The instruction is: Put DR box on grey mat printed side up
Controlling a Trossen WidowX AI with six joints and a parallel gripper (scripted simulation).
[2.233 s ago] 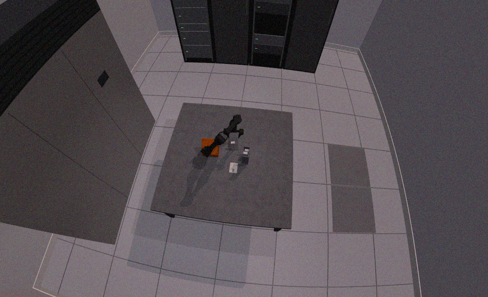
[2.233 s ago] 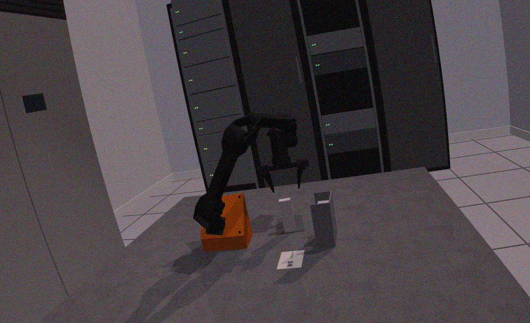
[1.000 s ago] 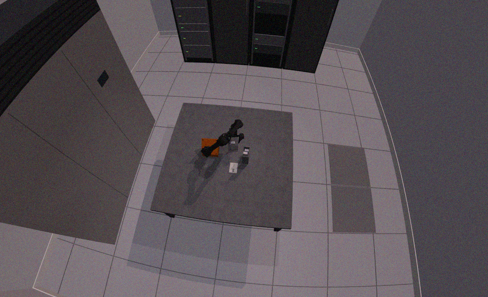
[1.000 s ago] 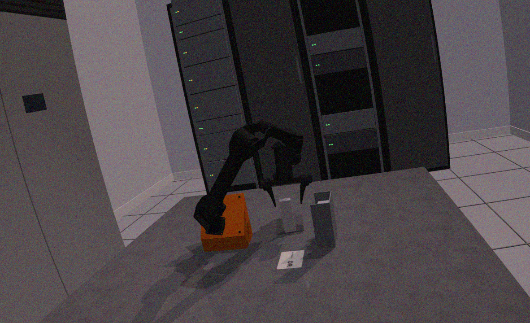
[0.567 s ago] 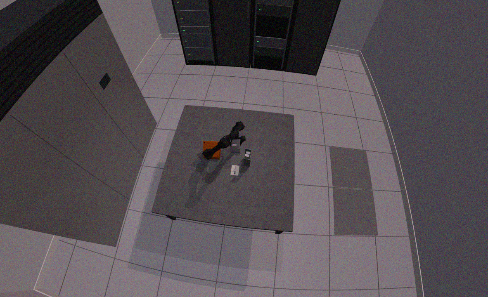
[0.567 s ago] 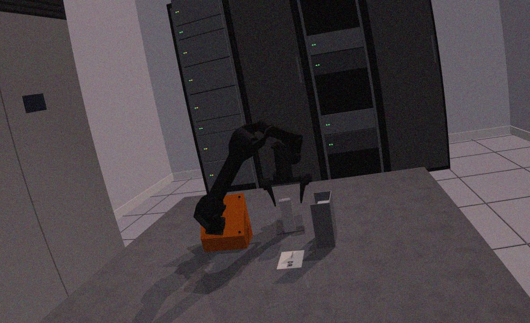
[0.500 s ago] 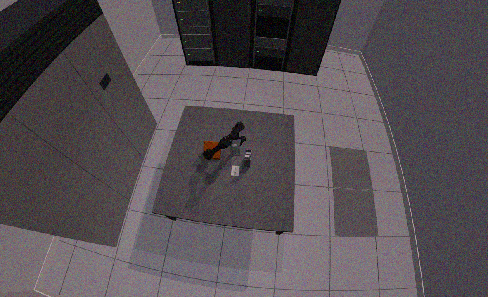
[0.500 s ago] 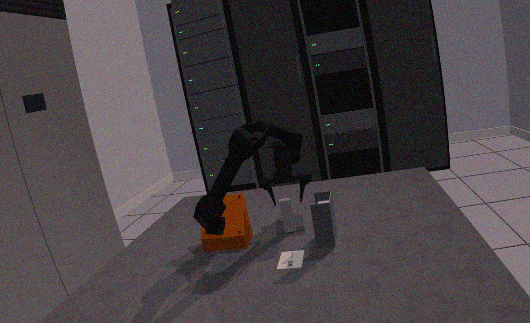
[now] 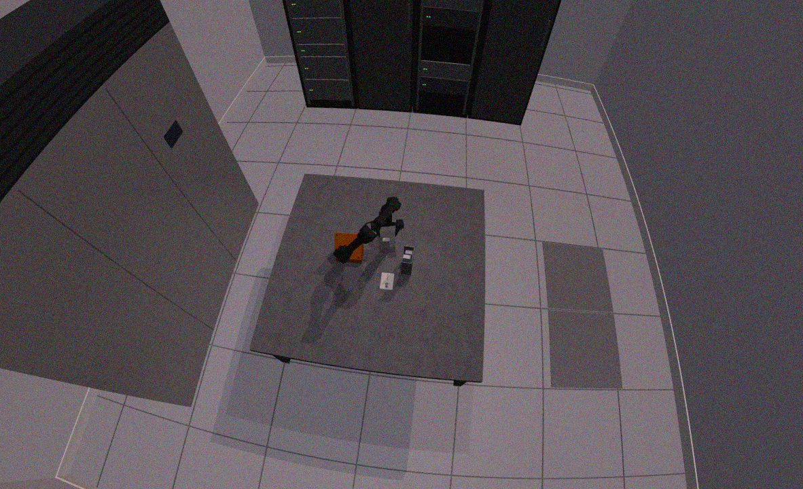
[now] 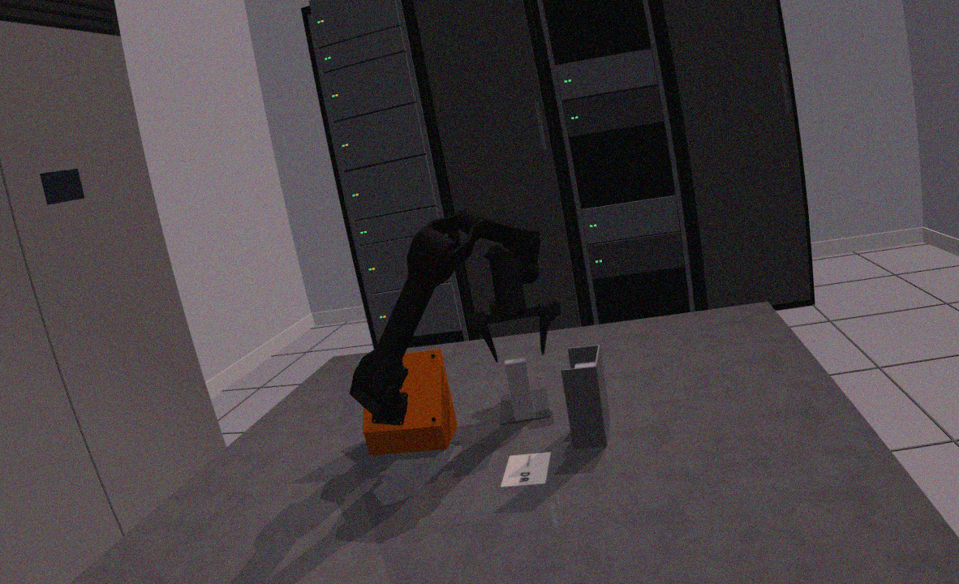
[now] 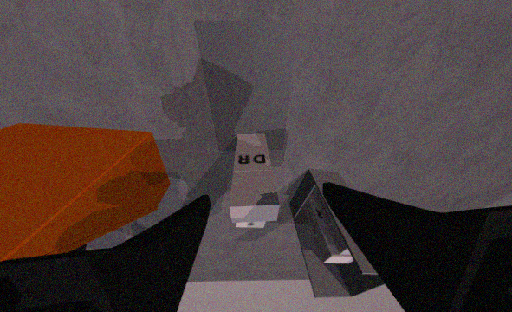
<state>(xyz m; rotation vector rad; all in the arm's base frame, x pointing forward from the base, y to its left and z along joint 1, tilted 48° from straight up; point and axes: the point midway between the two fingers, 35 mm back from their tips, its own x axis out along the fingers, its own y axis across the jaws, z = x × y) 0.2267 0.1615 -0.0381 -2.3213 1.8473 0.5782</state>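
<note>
The white box lies 6 cm below my gripper tip, 2 cm to the right of it and 1 cm behind it. Also, from my gripper tip: grey mat 12 cm below, 3 cm to the left, 2 cm behind.
</note>
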